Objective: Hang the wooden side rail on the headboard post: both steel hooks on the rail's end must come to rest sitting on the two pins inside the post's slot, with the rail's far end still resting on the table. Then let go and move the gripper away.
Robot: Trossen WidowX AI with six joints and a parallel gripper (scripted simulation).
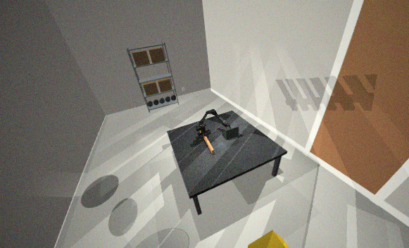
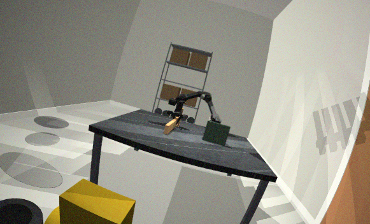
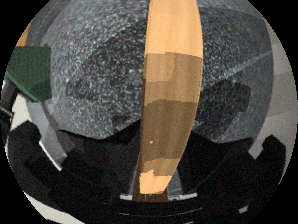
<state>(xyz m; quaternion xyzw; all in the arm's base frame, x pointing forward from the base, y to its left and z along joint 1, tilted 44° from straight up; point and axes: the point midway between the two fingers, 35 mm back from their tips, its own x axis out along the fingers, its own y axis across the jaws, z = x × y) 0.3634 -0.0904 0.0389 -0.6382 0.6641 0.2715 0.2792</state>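
The wooden post lies 110 mm to the right of my gripper tip and 40 mm above it.
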